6 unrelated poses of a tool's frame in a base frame.
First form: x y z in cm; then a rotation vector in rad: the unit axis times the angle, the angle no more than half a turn.
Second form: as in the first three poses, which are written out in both.
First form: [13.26 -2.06 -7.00 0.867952 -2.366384 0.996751]
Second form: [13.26 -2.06 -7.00 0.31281 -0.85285 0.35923 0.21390]
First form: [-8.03 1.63 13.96 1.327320 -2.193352 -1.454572]
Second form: [-8.03 1.63 13.96 0.44819 -0.74062 -0.49116 0.09684]
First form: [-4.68 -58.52 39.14 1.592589 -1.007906 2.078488]
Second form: [-4.68 -58.52 39.14 0.55963 -0.35417 0.73037 0.16713]
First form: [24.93 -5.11 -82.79 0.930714 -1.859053 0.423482]
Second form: [24.93 -5.11 -82.79 0.38285 -0.76473 0.17420 0.48813]
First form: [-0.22 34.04 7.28 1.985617 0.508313 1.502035]
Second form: [-0.22 34.04 7.28 0.74644 0.19109 0.56465 0.29576]
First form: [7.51 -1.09 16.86 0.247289 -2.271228 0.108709]
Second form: [7.51 -1.09 16.86 0.09840 -0.90377 0.04326 0.41430]
